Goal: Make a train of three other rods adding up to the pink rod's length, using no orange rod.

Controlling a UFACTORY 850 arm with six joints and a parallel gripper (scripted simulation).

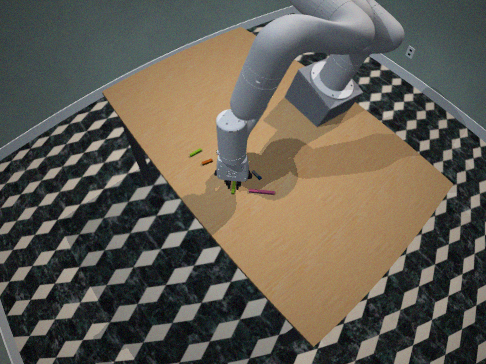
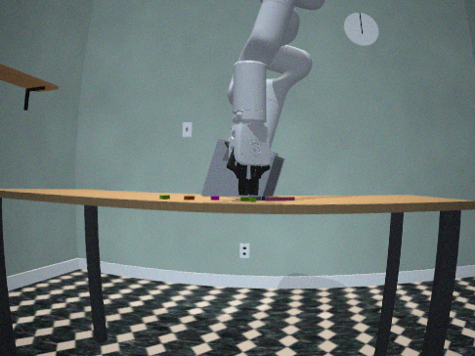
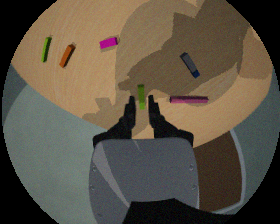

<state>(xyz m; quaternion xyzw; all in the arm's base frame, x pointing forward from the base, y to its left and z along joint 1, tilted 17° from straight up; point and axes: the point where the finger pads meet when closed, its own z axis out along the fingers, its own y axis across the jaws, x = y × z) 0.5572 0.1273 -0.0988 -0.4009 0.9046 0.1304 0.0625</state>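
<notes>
The grey rod is 10 cm behind my hand and 3 cm below it. From my hand the other things lie so: magenta rod: 9 cm to the right, 4 cm behind, 3 cm below; pink rod: 7 cm to the left, 7 cm behind, 3 cm below; blue rod: 10 cm behind, 3 cm below, 2 cm to the left.
</notes>
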